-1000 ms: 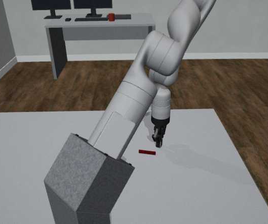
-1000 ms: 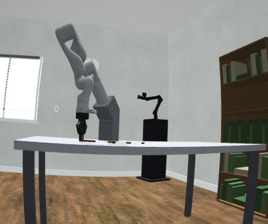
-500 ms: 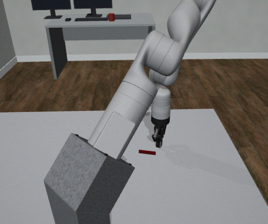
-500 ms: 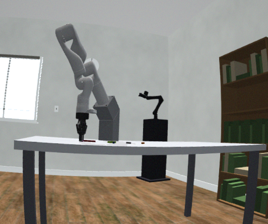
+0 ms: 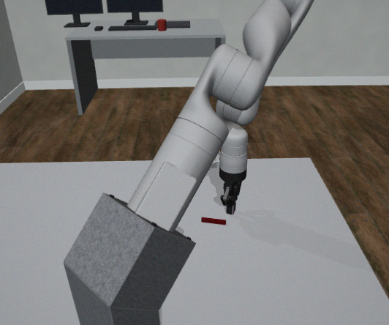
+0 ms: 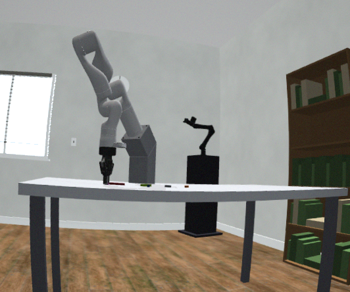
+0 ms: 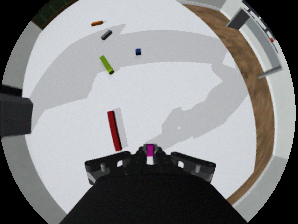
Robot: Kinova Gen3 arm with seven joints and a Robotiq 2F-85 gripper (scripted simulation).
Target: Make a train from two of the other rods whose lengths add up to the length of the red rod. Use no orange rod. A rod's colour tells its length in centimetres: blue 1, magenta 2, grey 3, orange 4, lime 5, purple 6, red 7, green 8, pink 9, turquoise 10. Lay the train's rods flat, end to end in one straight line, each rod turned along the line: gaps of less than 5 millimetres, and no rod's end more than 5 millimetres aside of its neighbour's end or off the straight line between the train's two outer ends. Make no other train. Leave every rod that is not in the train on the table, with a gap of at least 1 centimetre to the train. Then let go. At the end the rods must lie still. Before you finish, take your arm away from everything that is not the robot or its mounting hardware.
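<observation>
The magenta rod is 1 cm below my hand. The rest, counted from my hand: red rod: 6 cm to the left, 3 cm behind, 2 cm below; lime rod: 18 cm to the left, 2 cm below, 2 cm ahead; blue rod: 16 cm to the left, 9 cm ahead, 2 cm below.
</observation>
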